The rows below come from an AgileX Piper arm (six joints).
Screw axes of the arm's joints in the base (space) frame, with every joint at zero. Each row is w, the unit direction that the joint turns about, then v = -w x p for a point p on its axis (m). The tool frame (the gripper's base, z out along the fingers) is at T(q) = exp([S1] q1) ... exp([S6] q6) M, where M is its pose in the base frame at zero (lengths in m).
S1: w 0 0 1 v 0 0 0
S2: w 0 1 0 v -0.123 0 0
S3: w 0 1 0 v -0.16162 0 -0.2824
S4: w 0.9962 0 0.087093 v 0 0.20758 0
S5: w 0 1 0 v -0.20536 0 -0.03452
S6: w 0.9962 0 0.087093 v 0 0.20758 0
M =
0.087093 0 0.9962 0.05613
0 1 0 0
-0.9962 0 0.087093 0.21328
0 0 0 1
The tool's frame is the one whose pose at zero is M.
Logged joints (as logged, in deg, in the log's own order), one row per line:
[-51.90 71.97 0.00 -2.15 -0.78 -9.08]
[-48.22 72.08 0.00 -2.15 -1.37 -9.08]
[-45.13 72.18 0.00 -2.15 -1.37 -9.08]
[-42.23 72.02 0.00 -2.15 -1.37 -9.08]
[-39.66 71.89 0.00 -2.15 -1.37 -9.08]
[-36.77 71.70 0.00 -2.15 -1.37 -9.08]
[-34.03 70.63 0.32 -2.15 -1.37 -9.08]
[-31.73 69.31 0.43 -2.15 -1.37 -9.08]
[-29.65 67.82 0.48 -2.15 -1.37 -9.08]
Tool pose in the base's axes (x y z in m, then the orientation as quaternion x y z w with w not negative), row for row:
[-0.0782 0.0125 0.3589 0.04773 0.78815 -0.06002 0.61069]
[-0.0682 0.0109 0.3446 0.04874 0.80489 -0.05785 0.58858]
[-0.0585 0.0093 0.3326 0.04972 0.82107 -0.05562 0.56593]
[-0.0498 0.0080 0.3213 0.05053 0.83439 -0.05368 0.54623]
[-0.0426 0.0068 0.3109 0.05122 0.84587 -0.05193 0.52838]
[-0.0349 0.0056 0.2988 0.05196 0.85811 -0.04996 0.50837]
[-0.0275 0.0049 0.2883 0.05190 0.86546 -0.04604 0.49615]
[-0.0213 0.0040 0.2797 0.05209 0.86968 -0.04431 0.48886]
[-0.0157 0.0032 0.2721 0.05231 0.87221 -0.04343 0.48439]
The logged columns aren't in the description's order. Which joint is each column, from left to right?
Columns, left to right: q3, q5, q4, q6, q2, q1.
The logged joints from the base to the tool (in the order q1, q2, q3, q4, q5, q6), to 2 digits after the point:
[-9.08 -0.78 -51.90 0.00 71.97 -2.15]
[-9.08 -1.37 -48.22 0.00 72.08 -2.15]
[-9.08 -1.37 -45.13 0.00 72.18 -2.15]
[-9.08 -1.37 -42.23 0.00 72.02 -2.15]
[-9.08 -1.37 -39.66 0.00 71.89 -2.15]
[-9.08 -1.37 -36.77 0.00 71.70 -2.15]
[-9.08 -1.37 -34.03 0.32 70.63 -2.15]
[-9.08 -1.37 -31.73 0.43 69.31 -2.15]
[-9.08 -1.37 -29.65 0.48 67.82 -2.15]

